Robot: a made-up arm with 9 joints. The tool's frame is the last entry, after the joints. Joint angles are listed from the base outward. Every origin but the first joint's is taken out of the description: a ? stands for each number. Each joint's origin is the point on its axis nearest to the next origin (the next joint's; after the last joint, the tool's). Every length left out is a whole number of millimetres.
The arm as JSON. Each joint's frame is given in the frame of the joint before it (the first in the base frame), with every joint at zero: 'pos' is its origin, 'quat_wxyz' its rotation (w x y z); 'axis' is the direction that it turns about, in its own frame. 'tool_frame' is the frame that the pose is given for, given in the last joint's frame.
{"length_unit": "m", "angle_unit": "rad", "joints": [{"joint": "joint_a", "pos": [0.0, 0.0, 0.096], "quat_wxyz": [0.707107, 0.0, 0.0, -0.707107], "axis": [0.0, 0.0, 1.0]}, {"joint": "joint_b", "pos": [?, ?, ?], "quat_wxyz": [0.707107, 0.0, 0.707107, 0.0], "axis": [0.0, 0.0, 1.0]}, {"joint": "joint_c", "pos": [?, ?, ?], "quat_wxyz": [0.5, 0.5, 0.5, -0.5], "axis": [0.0, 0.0, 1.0]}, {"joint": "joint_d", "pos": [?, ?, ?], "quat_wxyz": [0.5, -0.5, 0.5, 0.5], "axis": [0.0, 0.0, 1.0]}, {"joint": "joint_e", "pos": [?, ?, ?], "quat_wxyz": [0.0, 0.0, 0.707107, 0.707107], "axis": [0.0, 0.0, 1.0]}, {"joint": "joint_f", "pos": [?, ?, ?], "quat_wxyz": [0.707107, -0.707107, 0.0, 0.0], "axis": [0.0, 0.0, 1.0]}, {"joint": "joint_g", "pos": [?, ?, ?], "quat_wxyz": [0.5, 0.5, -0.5, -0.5], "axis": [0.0, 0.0, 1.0]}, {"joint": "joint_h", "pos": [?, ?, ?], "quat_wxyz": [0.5, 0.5, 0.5, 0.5], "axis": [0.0, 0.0, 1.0]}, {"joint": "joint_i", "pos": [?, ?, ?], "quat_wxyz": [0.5, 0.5, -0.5, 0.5], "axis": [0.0, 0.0, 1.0]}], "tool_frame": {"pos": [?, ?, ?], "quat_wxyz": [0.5, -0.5, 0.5, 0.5]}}
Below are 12 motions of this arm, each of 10 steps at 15 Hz.
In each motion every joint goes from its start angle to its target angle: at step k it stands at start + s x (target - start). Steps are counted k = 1, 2, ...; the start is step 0. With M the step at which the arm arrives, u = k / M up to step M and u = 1 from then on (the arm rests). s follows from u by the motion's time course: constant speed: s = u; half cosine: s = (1 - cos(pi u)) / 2; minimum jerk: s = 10 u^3 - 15 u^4 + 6 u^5.
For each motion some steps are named. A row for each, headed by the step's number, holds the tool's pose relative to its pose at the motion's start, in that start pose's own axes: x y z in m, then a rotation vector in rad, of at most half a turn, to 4 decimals.
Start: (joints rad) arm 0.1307 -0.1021 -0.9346 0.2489 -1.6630 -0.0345 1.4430 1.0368 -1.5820
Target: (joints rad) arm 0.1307 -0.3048 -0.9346 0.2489 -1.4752 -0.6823 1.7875 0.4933 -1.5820
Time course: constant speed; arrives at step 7
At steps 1, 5, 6, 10:
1: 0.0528 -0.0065 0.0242 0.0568 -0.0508 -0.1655
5: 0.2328 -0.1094 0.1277 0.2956 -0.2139 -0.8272
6: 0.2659 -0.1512 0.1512 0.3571 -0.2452 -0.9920
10: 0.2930 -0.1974 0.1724 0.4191 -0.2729 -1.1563

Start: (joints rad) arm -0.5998 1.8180 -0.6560 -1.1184 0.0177 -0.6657 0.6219 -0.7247 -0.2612
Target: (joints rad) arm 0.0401 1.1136 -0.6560 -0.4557 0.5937 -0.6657 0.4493 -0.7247 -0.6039
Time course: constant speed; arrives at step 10
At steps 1, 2, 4, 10:
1: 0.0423 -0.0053 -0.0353 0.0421 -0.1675 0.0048
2: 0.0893 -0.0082 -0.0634 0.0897 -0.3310 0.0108
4: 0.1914 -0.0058 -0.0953 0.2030 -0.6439 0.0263
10: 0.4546 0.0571 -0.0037 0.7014 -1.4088 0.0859

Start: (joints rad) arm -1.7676 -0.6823 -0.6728 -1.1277 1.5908 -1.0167 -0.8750 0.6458 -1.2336
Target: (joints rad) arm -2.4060 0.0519 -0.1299 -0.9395 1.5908 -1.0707 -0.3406 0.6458 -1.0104
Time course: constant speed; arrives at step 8
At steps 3, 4, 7, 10:
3: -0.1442 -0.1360 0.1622 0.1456 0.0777 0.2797
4: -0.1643 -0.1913 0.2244 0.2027 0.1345 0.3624
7: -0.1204 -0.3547 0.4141 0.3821 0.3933 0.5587
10: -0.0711 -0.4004 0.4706 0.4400 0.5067 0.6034

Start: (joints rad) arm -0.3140 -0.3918 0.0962 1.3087 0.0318 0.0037 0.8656 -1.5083 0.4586
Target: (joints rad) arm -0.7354 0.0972 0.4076 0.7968 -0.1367 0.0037 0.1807 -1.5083 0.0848
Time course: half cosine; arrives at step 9
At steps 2, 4, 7, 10:
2: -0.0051 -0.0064 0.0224 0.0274 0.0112 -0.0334
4: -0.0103 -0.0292 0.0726 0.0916 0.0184 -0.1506
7: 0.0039 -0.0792 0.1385 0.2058 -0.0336 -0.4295
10: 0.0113 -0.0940 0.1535 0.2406 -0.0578 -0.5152

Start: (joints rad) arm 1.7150 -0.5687 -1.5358 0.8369 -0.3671 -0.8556 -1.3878 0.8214 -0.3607
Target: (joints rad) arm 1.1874 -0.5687 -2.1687 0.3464 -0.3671 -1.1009 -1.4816 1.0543 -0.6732
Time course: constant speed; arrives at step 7
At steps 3, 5, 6, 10:
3: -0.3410 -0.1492 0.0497 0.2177 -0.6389 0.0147
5: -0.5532 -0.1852 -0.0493 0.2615 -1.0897 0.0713
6: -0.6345 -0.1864 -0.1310 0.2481 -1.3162 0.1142
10: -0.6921 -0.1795 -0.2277 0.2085 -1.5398 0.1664

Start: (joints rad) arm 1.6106 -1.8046 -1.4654 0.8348 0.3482 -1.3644 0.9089 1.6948 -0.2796
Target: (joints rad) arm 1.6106 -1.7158 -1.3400 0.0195 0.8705 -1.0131 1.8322 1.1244 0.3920
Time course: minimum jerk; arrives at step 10
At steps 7, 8, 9, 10:
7: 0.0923 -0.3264 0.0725 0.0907 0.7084 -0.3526
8: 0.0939 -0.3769 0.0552 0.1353 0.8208 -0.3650
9: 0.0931 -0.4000 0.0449 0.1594 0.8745 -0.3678
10: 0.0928 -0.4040 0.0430 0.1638 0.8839 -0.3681

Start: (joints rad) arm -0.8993 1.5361 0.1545 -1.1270 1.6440 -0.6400 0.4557 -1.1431 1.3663
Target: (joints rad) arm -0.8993 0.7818 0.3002 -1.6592 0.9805 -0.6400 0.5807 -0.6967 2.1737
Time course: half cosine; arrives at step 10
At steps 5, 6, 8, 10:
5: -0.1119 -0.0641 0.0518 0.2483 -0.3784 -0.1840
6: -0.1354 -0.0747 0.0509 0.3295 -0.4646 -0.2874
8: -0.1590 -0.0765 0.0430 0.4638 -0.5635 -0.4837
10: -0.1630 -0.0720 0.0399 0.5158 -0.5876 -0.5649

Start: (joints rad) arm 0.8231 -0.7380 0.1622 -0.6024 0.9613 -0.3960 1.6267 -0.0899 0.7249
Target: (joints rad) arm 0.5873 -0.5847 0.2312 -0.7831 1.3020 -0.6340 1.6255 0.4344 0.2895
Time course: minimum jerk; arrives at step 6
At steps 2, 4, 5, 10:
2: -0.0114 -0.0468 0.0080 0.0428 -0.0998 0.0325
4: -0.0309 -0.1639 0.0426 0.1766 -0.3539 0.1749
5: -0.0339 -0.1948 0.0563 0.2204 -0.4215 0.2323
10: -0.0343 -0.2008 0.0593 0.2294 -0.4347 0.2447

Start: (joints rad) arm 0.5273 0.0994 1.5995 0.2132 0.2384 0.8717 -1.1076 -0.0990 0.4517
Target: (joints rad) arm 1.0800 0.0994 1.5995 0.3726 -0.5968 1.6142 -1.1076 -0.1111 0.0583
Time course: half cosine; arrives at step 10
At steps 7, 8, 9, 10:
7: 0.3062 -0.2334 0.2682 0.1386 0.7536 0.1282
8: 0.3537 -0.2581 0.2792 0.1421 0.8499 0.1316
9: 0.3835 -0.2726 0.2829 0.1417 0.9096 0.1318
10: 0.3936 -0.2773 0.2836 0.1411 0.9298 0.1315

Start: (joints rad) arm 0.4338 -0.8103 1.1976 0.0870 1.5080 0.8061 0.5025 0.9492 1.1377
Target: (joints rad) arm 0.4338 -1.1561 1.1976 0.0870 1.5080 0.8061 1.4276 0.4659 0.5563
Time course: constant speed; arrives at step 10
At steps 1, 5, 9, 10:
1: 0.0236 -0.0197 0.0025 0.1105 0.1175 0.0276
5: 0.1129 -0.0926 -0.0169 0.5693 0.5878 0.0578
9: 0.1681 -0.1471 -0.0745 1.0415 1.0424 -0.0544
10: 0.1734 -0.1566 -0.0914 1.1596 1.1500 -0.1071

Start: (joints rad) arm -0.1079 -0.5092 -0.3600 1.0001 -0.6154 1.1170 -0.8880 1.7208 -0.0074
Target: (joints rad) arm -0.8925 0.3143 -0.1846 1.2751 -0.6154 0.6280 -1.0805 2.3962 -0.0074
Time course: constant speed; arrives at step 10
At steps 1, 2, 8, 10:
1: 0.0228 -0.0821 -0.0168 0.0840 -0.0550 -0.0844
2: 0.0397 -0.1597 -0.0414 0.1546 -0.1103 -0.1797
8: 0.0376 -0.4805 -0.2763 0.2308 -0.4170 -0.8888
10: 0.0166 -0.5273 -0.3627 0.1057 -0.4969 -1.1289

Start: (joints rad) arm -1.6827 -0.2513 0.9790 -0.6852 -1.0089 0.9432 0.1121 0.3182 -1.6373
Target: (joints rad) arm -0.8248 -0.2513 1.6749 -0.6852 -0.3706 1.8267 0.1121 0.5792 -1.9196
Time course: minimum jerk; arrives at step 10
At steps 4, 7, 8, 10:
4: -0.1968 -0.2018 -0.2088 -0.0492 -0.3689 0.5628
7: -0.0810 -0.6221 -0.4715 0.0124 -0.8574 1.5613
8: -0.0033 -0.6761 -0.5013 0.0448 -0.9398 1.7677
10: 0.0437 -0.6980 -0.5141 0.0655 -0.9829 1.8813

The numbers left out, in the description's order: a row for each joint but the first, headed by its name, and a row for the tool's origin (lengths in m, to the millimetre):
joint_b: 0.063 0.283 0.0
joint_c: 0.005 0.114 0.0
joint_d: 0.014 0.032 0.0
joint_e: -0.088 -0.199 0.0
joint_f: 0.162 0.067 0.0
joint_g: 0.321 0.014 0.0
joint_h: 0.081 -0.143 0.0
joint_i: -0.107 -0.024 0.0
tool: -0.085 0.086 0.0

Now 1 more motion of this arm.
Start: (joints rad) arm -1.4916 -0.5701 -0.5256 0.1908 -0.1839 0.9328 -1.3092 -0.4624 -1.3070
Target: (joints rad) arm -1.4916 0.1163 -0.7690 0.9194 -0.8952 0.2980 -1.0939 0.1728 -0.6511
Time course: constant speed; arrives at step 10
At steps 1, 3, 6, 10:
1: -0.0247 -0.0048 0.0297 -0.0573 0.0361 0.0993
3: -0.0656 -0.0315 0.1056 -0.1558 0.1057 0.3194
6: -0.0861 -0.1178 0.2533 -0.2448 0.1875 0.7014
10: 0.0166 -0.2963 0.4674 -0.2051 0.2228 1.2687

